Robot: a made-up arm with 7 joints.
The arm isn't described. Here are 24 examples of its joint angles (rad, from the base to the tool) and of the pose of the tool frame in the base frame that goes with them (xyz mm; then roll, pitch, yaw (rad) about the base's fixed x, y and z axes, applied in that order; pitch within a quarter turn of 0, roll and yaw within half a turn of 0).
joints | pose
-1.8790 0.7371 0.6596 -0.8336 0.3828 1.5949 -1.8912 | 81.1 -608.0 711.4 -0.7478 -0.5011 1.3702
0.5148 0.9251 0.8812 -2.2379 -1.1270 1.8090 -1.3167 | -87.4 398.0 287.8 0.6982 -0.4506 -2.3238
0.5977 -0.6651 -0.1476 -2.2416 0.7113 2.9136 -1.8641 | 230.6 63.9 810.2 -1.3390 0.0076 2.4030
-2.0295 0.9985 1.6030 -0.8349 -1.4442 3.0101 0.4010 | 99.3 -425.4 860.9 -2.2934 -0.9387 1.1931
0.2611 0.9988 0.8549 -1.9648 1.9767 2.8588 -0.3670 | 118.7 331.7 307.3 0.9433 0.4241 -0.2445
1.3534 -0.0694 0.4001 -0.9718 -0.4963 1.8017 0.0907 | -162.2 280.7 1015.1 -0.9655 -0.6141 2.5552
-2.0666 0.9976 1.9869 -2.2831 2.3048 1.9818 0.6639 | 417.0 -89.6 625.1 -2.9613 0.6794 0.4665
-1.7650 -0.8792 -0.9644 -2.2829 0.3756 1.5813 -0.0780 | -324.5 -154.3 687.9 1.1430 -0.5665 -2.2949
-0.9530 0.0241 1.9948 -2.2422 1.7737 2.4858 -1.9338 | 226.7 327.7 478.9 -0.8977 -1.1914 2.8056
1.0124 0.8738 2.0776 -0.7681 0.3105 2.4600 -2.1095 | -19.2 402.4 944.6 -2.1162 0.1711 -1.6485
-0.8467 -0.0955 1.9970 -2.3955 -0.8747 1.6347 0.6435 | 136.3 377.2 395.3 -0.8124 0.6495 1.2557
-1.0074 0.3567 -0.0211 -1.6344 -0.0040 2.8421 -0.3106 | 301.8 -402.9 651.9 -0.7439 -0.6251 0.1907
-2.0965 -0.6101 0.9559 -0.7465 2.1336 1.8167 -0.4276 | 352.0 19.4 1027.8 -1.8274 -1.0968 2.6748
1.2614 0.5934 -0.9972 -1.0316 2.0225 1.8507 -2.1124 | 401.9 318.9 734.8 -1.5696 -0.2891 -2.7937
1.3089 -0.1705 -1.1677 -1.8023 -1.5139 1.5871 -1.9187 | 443.8 32.7 717.2 1.2997 0.4341 2.9861
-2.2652 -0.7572 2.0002 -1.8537 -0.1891 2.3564 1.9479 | 565.7 -40.1 480.0 -0.1687 -0.9787 -1.2073
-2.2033 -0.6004 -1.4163 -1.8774 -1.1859 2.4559 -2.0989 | -358.0 208.1 754.6 0.3580 0.6363 -0.4185
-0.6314 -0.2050 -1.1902 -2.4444 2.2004 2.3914 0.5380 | -88.7 -327.0 442.6 1.0746 0.9912 2.9651
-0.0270 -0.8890 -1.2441 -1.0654 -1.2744 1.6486 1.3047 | -291.2 -361.6 921.5 0.4162 -0.7714 -2.8056
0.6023 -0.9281 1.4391 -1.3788 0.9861 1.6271 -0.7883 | -517.0 229.7 713.8 -0.2116 -0.2687 -2.6180
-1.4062 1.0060 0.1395 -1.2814 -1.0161 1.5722 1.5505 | 205.6 -541.1 304.5 -1.0145 -0.2137 -1.6500
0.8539 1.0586 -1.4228 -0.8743 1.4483 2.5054 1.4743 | 478.9 134.6 737.6 1.2895 -0.3187 -1.4487
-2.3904 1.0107 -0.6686 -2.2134 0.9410 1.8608 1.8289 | -307.0 18.4 163.7 -0.7995 -0.1871 1.2680
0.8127 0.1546 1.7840 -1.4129 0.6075 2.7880 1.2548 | -329.1 237.5 908.0 1.5837 -0.1421 1.0686
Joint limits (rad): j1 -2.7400..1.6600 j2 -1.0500..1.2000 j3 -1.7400..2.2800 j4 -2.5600..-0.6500 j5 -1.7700..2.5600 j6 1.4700..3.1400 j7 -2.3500..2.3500
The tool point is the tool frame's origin. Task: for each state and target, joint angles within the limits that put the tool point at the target. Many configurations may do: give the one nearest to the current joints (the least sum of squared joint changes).
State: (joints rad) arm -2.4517 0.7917 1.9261 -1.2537 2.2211 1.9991 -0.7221
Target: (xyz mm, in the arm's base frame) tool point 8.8 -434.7 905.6
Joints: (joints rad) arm -2.6969 0.9263 2.1047 -1.1792 2.2339 2.1447 -0.7138
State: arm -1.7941 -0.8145 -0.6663 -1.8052 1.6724 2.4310 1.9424
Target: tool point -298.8 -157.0 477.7
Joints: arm -1.7954 -0.4210 -0.8840 -2.5414 1.8027 2.4431 1.9726
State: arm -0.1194 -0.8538 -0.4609 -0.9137 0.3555 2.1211 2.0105
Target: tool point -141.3 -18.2 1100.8
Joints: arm -0.2440 -0.9156 -0.2004 -1.2635 0.3689 2.2879 1.9586
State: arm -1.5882 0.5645 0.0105 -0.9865 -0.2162 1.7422 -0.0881
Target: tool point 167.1 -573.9 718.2
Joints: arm -1.5078 0.7757 0.2542 -0.7096 -0.2120 1.7672 0.0479
